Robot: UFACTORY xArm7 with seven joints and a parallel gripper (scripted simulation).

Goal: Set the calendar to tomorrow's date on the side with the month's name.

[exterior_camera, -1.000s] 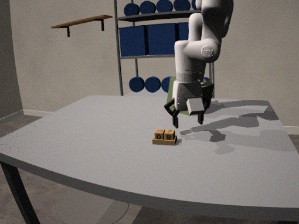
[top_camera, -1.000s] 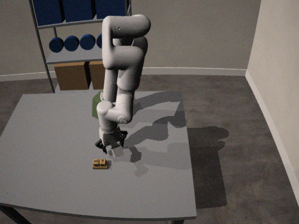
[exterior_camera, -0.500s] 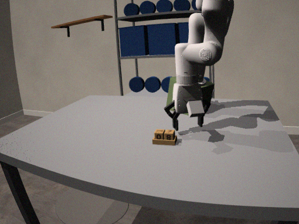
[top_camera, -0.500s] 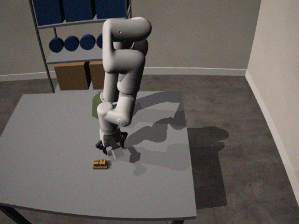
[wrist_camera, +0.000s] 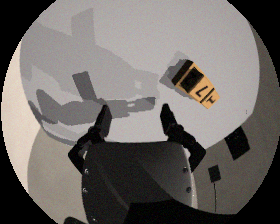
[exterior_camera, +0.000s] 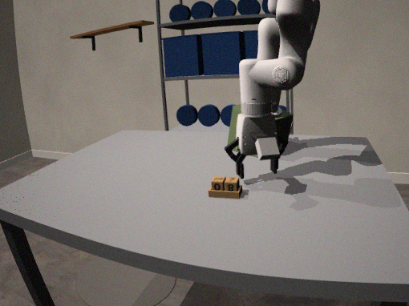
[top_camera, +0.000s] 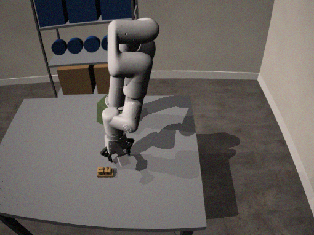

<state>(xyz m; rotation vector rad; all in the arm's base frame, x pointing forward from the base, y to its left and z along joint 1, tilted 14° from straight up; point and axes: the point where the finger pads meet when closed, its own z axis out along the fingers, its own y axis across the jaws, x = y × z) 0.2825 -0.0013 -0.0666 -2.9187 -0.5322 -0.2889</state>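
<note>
My gripper is now 9 cm to the left of the cube and 8 cm short of it. Also, from my hand: wooden calendar tray 8 cm ahead, 7 cm to the right, 2 cm below.
</note>
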